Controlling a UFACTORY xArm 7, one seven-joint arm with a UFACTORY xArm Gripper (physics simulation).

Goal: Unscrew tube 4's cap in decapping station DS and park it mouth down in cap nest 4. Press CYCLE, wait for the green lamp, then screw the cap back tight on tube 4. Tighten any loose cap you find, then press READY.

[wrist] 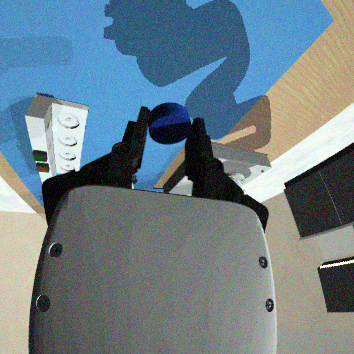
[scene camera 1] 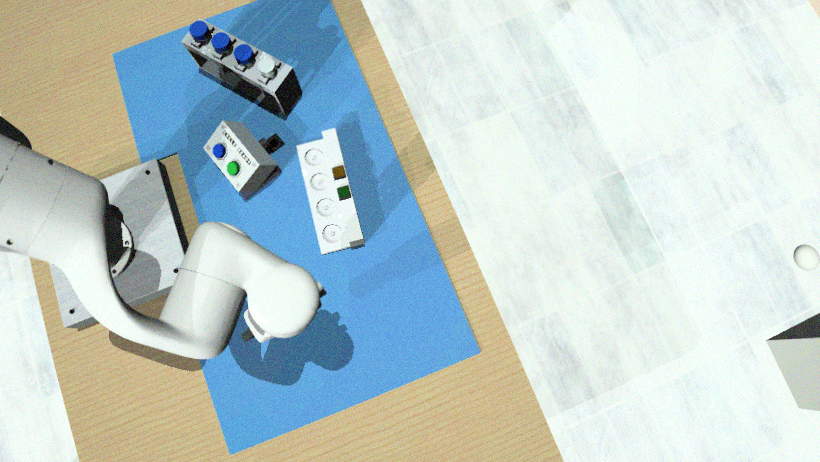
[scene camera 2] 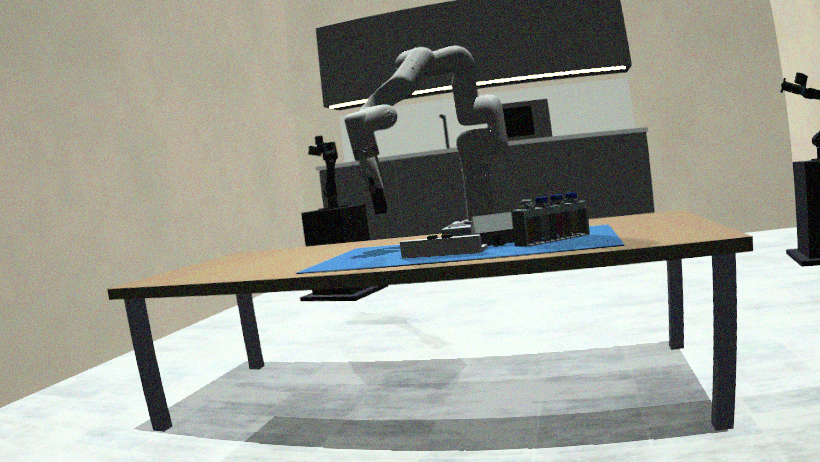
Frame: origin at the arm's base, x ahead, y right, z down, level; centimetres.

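Seen in the pictures: gripper, between the fingertips: (wrist: 168,125) (scene camera 2: 381,211).
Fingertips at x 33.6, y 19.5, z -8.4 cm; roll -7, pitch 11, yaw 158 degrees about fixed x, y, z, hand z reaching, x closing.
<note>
A point is followed by its place in that frame.
My gripper (wrist: 168,125) @[y 19.5, x 33.6, z -8.4 cm] (scene camera 2: 378,210) @[y 19.5, x 33.6, z -8.4 cm] is shut on a blue cap (wrist: 170,126) @[y 20.1, x 34.0, z -9.3 cm], high above the blue mat (scene camera 1: 401,321) @[y 23.0, x 51.5, z 4.0 cm]; the wrist hides its fingertips in scene camera 1. The tube rack (scene camera 1: 285,80) @[y -23.7, x 39.1, z -4.8 cm] (scene camera 2: 520,229) @[y -24.0, x 39.4, z -0.5 cm] holds three tubes with blue caps (scene camera 1: 199,30) @[y -35.5, x 25.2, z -8.1 cm] (scene camera 1: 220,42) @[y -32.1, x 28.8, z -8.1 cm] (scene camera 1: 244,55) @[y -28.3, x 32.9, z -8.1 cm] and one tube (scene camera 1: 267,66) @[y -25.3, x 36.7, z -7.9 cm] with a pale top and no blue cap. The white cap nest block (scene camera 1: 338,220) @[y 2.5, x 43.7, z 2.9 cm] (scene camera 2: 438,247) @[y -3.3, x 47.1, z 1.8 cm] (wrist: 49,125) @[y 3.3, x 44.9, z 2.3 cm] shows round nests with no caps in them. Its green lamp (scene camera 1: 343,192) @[y -1.3, x 45.8, z -1.4 cm] (wrist: 39,155) @[y -0.7, x 45.8, z -1.3 cm] looks dark. Cap tightness cannot be told.
The button box (scene camera 1: 259,163) @[y -8.7, x 32.2, z -4.1 cm] (scene camera 2: 492,222) @[y -13.6, x 30.7, z -2.2 cm] has a blue button (scene camera 1: 218,150) @[y -13.3, x 24.8, z -3.0 cm] and a green button (scene camera 1: 232,168) @[y -9.3, x 27.0, z -3.0 cm]. A small black fixture (scene camera 1: 272,143) @[y -15.5, x 33.6, z 3.3 cm] stands behind it. An amber lamp (scene camera 1: 339,172) @[y -5.2, x 45.7, z -1.3 cm] is beside the green one. The arm's base plate (scene camera 1: 146,215) @[y -4.8, x 9.0, z 0.1 cm] lies left of the mat.
</note>
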